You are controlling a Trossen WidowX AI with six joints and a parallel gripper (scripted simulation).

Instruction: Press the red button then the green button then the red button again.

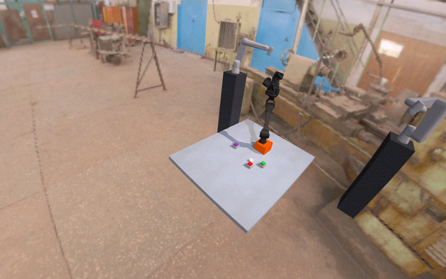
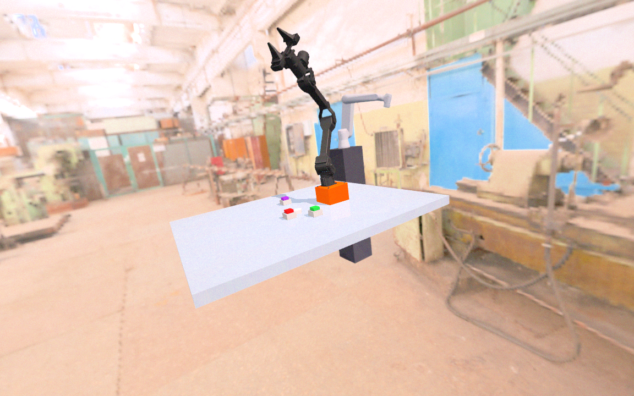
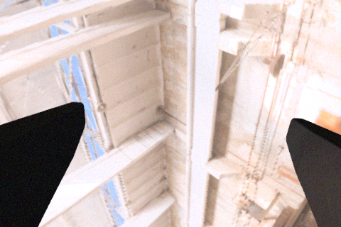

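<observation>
The red button lies 6 cm ahead of my gripper tip and 73 cm below it. From my gripper tip the other things lie so: small white block (2 cm to the right, 75 cm below); green button (3 cm behind, 8 cm to the left, 73 cm below); purple button (5 cm behind, 25 cm to the right, 73 cm below).
</observation>
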